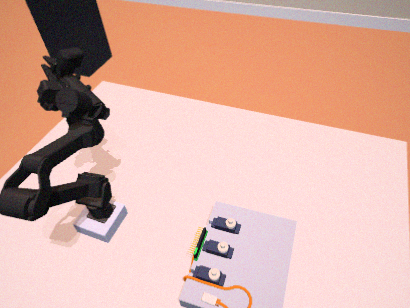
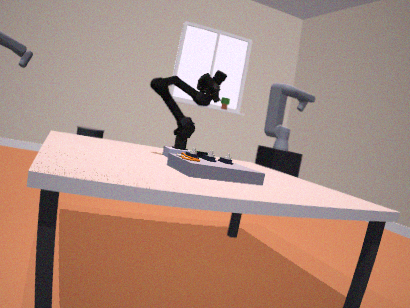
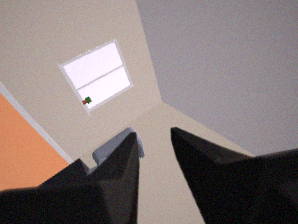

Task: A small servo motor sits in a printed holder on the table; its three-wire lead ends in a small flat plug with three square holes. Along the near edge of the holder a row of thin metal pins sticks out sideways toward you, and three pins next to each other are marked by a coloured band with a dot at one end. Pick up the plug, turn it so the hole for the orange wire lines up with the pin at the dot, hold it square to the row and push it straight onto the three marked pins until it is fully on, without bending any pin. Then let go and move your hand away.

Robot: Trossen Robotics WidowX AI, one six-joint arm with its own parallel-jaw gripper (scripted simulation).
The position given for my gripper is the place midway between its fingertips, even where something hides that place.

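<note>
Grey holder (image 2: 203, 169) visible. My gripper (image 1: 43, 60) too, also showing in image 3 (image 3: 153, 135).
</note>
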